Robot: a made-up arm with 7 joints. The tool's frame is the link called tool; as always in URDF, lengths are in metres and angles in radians.
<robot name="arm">
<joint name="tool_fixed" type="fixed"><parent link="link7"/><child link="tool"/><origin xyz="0 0 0"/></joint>
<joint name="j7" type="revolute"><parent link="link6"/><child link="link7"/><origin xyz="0 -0.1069 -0.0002" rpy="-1.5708 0 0"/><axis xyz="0 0 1"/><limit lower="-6.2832" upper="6.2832" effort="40" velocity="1.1"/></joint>
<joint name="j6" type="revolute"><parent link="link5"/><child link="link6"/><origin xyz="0 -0.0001 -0.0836" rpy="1.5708 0 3.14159"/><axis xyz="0 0 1"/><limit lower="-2.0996" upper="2.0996" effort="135" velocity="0.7"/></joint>
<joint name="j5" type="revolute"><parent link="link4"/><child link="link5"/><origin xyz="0 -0.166 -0.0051" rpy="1.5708 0 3.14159"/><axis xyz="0 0 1"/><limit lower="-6.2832" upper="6.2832" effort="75" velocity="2.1"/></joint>
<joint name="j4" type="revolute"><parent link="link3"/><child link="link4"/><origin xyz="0 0.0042 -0.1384" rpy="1.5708 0 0"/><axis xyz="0 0 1"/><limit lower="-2.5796" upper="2.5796" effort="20" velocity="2.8"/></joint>
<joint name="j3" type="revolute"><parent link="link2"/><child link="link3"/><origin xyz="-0.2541 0 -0.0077" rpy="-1.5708 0 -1.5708"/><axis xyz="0 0 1"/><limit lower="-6.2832" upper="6.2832" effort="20" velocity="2"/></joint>
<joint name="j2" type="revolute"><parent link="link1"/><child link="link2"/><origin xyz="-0.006 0 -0.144" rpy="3.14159 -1.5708 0"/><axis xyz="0 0 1"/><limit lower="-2.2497" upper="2.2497" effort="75" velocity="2.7"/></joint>
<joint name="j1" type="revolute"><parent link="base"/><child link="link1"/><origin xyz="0 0 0.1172" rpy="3.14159 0 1.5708"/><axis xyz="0 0 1"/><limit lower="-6.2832" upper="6.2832" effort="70" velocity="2"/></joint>
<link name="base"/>
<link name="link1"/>
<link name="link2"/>
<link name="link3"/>
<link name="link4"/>
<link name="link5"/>
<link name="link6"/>
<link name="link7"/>
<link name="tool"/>
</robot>
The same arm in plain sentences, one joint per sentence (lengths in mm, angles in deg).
The arm has seven revolute joints in a row. What follows holds with every joint at zero, and every direction is one of the base frame's. The first joint is mounted 117.2 mm along +z from the base frame's origin and rotates about -z, from -360.00 to 360.00 deg. The second joint is mounted 6.0 mm along -y and 144.0 mm along +z from the first joint and rotates about +y, from -128.90 to 128.90 deg. The third joint is mounted 7.7 mm along -y and 254.1 mm along +z from the second joint and rotates about -z, from -360.00 to 360.00 deg. The fourth joint is mounted 4.2 mm along -y and 138.4 mm along +z from the third joint and rotates about +y, from -147.80 to 147.80 deg. The fifth joint is mounted 5.1 mm along -y and 166.0 mm along +z from the fourth joint and rotates about -z, from -360.00 to 360.00 deg. The sixth joint is mounted 0.1 mm along -y and 83.6 mm along +z from the fifth joint and rotates about +y, from -120.30 to 120.30 deg. The seventh joint is mounted 0.2 mm along -y and 106.9 mm along +z from the sixth joint and rotates about -z, from -360.00 to 360.00 deg. The tool frame, which is the frame that the pose is given for, is mounted at the same point as the seventh joint; its axes are the base frame's turned by roll 180.00, pitch 0.00 and yaw 0.00 deg (as in URDF: about the fixed x, then y, then z).
